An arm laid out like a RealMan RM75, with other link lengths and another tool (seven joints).
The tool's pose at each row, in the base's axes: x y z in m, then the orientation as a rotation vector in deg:
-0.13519, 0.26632, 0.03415, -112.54, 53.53, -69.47
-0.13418, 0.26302, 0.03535, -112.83, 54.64, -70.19
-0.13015, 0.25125, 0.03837, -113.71, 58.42, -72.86
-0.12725, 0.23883, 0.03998, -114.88, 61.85, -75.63
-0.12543, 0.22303, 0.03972, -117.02, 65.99, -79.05
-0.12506, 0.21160, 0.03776, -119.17, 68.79, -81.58
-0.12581, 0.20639, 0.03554, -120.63, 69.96, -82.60
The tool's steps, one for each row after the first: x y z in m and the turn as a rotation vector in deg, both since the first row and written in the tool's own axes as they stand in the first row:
0.00361, 0.00058, -0.00001, -0.86, 0.86, 0.01
0.01603, 0.00358, 0.00080, -3.75, 3.93, -0.05
0.02797, 0.00834, 0.00099, -6.67, 6.89, -0.51
0.04149, 0.01669, 0.00038, -10.74, 10.36, -1.59
0.05015, 0.02439, -0.00027, -14.00, 12.73, -2.85
0.05319, 0.02918, -0.00092, -15.74, 13.61, -3.68

